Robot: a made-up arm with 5 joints.
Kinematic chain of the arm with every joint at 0, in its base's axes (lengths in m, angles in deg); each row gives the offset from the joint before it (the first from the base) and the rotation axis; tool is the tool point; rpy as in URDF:
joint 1: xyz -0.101 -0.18 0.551 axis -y
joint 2: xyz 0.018 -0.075 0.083 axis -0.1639 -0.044 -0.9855
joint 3: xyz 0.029 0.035 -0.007 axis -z
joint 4: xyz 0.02 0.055 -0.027 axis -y
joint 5: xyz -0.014 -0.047 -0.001 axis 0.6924 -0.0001 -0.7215
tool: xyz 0.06 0.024 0.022 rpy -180 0 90
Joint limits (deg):
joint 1: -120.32..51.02
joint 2: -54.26..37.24
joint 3: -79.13..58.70
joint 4: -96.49..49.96
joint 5: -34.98..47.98
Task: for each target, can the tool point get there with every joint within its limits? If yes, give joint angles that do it. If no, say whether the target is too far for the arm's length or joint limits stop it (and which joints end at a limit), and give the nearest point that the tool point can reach.
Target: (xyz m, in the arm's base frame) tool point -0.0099 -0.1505 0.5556
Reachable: yes | joints -51.35 1.90 -34.04 35.36 -28.47
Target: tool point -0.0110 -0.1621 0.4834
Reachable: yes | joints -75.01 -17.39 -14.15 -7.37 15.84
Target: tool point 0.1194 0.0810 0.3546
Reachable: no: too far | nearest point -0.0248 -0.1474 0.4831 | short by 0.299 m
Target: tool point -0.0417 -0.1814 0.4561
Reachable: yes | joints -75.68 30.15 -56.72 -33.93 -2.00
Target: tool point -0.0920 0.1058 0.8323
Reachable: no: too far | nearest point -0.0979 -0.1427 0.6470 | short by 0.310 m
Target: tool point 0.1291 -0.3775 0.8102
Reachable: no: too far | nearest point -0.0049 -0.2834 0.6593 | short by 0.223 m
